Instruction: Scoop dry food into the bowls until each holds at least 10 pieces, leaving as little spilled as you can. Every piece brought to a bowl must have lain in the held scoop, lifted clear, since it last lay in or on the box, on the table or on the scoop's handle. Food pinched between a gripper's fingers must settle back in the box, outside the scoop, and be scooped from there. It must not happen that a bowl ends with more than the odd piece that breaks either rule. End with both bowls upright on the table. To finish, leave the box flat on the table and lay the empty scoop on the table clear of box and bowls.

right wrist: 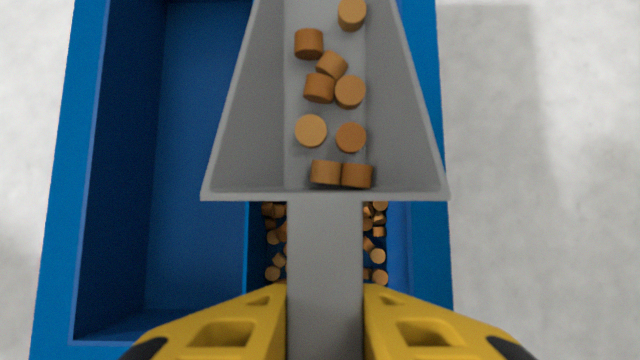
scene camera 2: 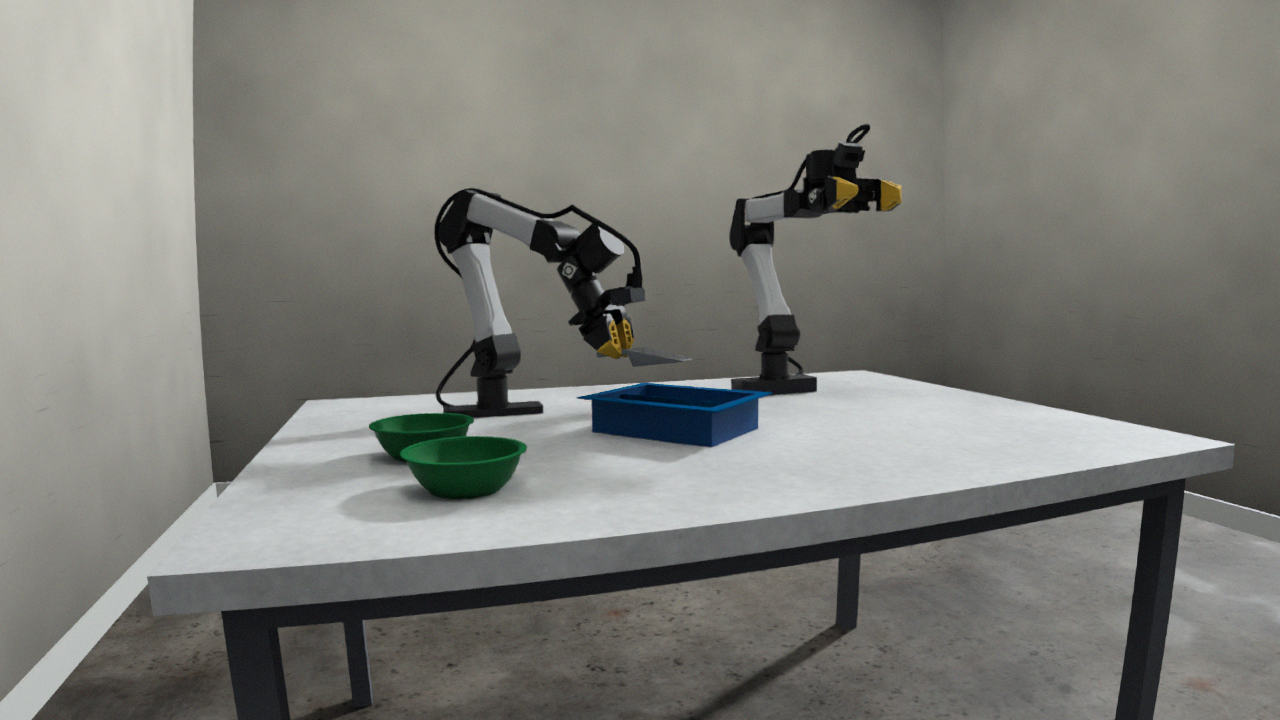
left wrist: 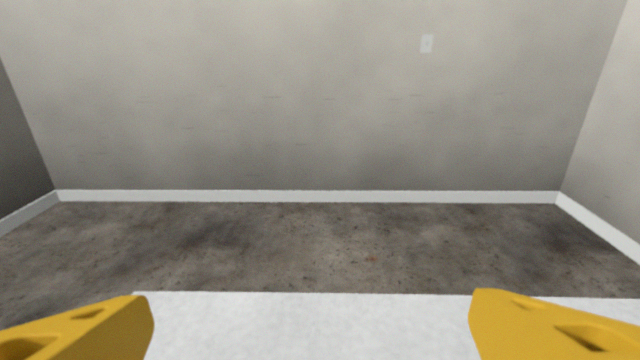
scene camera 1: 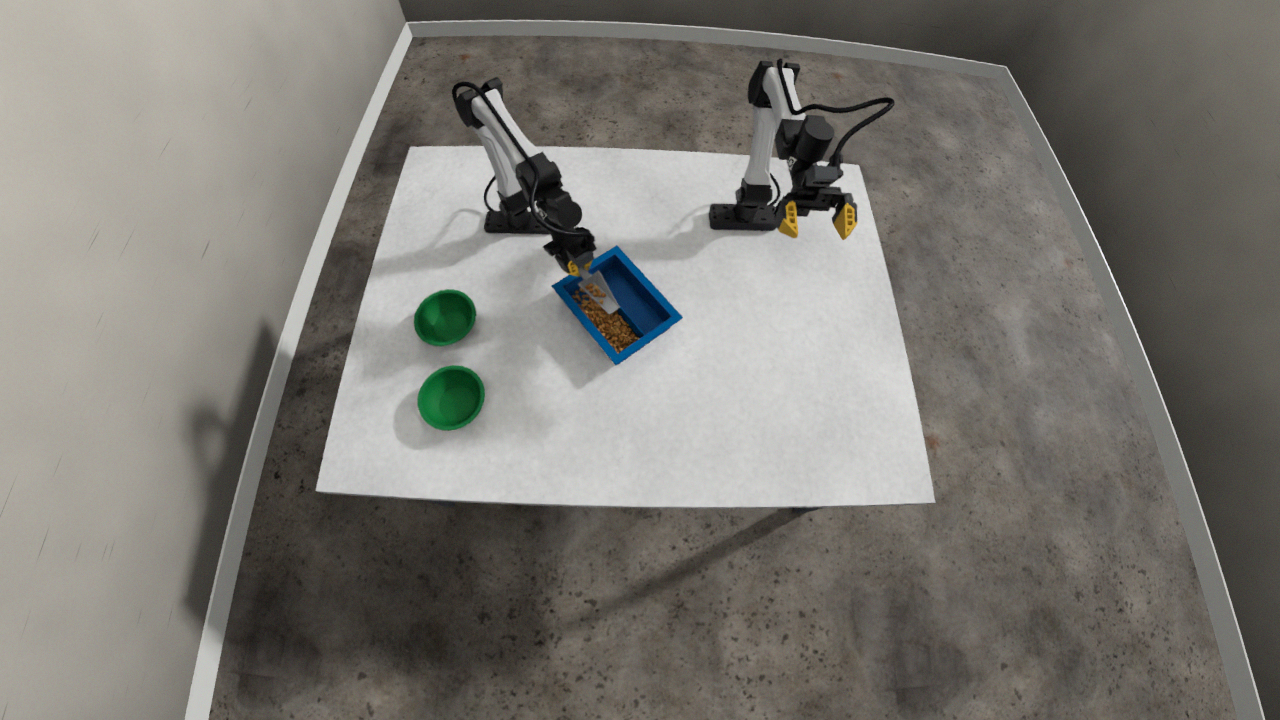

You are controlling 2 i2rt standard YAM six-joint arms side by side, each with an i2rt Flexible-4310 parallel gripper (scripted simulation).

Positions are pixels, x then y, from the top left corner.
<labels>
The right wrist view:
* my right gripper: 324, 298
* grey scoop: 256, 156
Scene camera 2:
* my left gripper: 878, 190
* my right gripper: 623, 356
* grey scoop: 638, 358
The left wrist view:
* my left gripper: 311, 306
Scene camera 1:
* my left gripper: 820, 237
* grey scoop: 610, 304
</labels>
